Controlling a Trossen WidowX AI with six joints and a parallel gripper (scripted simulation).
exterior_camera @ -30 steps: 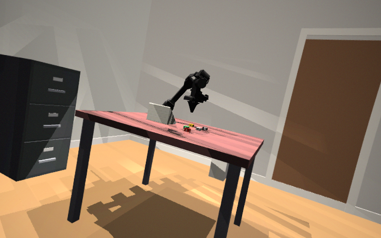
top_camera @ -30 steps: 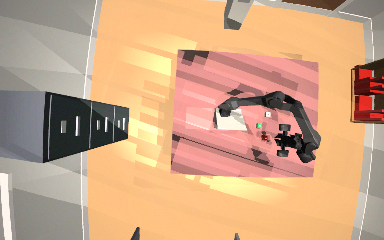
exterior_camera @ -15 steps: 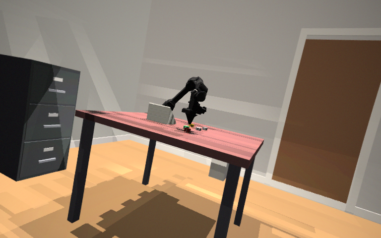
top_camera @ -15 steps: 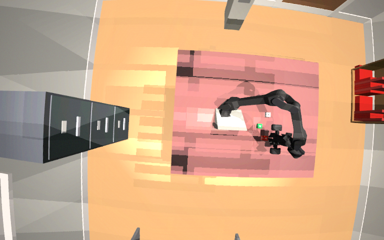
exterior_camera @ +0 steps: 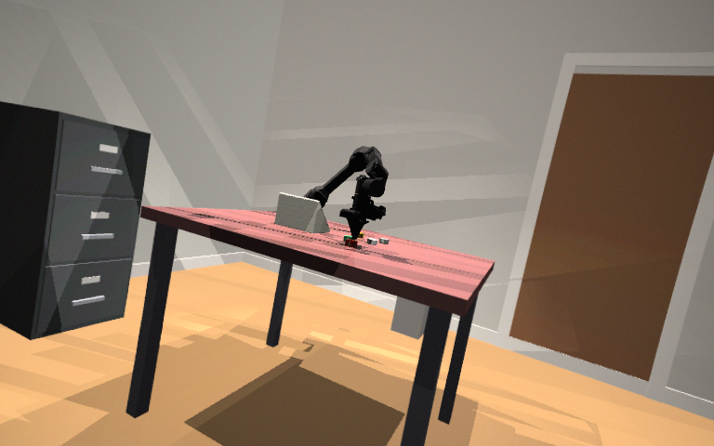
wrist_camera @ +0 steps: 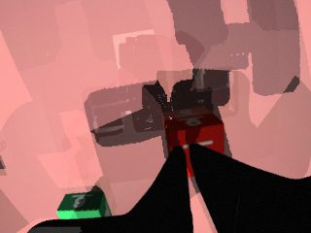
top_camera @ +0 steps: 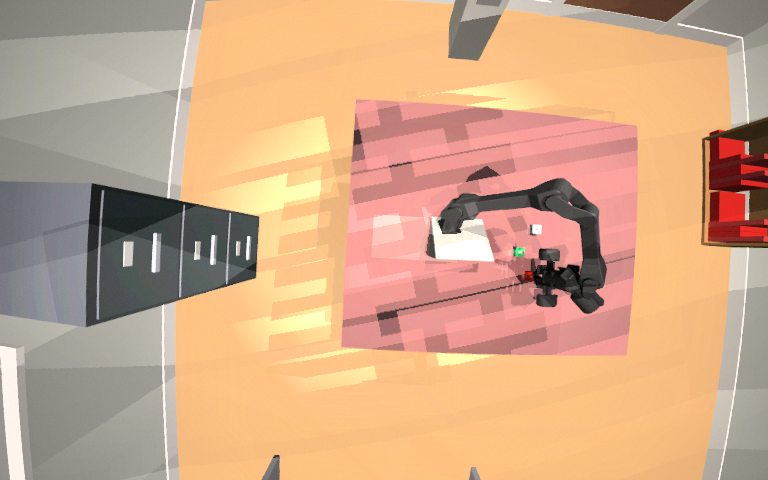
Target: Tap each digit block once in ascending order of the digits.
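The red block is 1 cm behind my gripper tip, 1 cm to the right of it and 1 cm below it. From my gripper tip the other things lie so: dark grey block: 5 cm ahead, 26 cm to the left, 1 cm below; then white block: 3 cm ahead, 16 cm to the left, 1 cm below; then green block: 4 cm behind, 8 cm to the left, 1 cm below.
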